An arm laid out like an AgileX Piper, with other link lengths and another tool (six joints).
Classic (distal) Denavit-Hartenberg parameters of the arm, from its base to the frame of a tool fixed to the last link. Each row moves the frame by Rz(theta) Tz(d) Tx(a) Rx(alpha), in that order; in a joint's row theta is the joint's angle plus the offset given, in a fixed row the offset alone. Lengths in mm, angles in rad.
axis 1: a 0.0; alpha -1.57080; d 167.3; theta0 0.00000
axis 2: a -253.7; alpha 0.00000; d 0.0; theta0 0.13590
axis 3: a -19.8; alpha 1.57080; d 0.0; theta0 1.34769
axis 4: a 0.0; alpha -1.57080; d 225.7; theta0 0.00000
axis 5: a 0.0; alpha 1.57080; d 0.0; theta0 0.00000
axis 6: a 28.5; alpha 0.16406; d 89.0; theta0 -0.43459
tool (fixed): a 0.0; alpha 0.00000; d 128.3; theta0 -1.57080
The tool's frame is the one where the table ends.
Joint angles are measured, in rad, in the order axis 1, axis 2, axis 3, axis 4, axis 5, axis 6. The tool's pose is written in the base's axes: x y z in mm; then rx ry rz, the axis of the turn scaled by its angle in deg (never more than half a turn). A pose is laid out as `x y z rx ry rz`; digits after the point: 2 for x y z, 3 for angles.
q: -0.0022, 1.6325, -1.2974, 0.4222, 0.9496, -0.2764
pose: 345.21 41.51 177.88 -131.766 79.784 -24.594
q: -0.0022, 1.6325, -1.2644, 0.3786, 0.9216, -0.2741
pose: 342.31 32.49 168.29 -133.975 80.305 -26.120
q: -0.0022, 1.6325, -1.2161, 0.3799, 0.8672, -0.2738
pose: 341.02 30.13 157.61 -133.433 81.672 -26.795
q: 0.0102, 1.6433, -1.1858, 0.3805, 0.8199, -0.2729
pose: 341.96 32.07 148.10 -133.401 81.987 -27.279
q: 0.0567, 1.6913, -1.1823, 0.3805, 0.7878, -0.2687
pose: 344.22 46.52 132.50 -135.387 80.340 -25.509
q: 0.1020, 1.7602, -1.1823, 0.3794, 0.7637, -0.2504
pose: 342.98 60.99 109.74 -137.795 80.105 -21.971
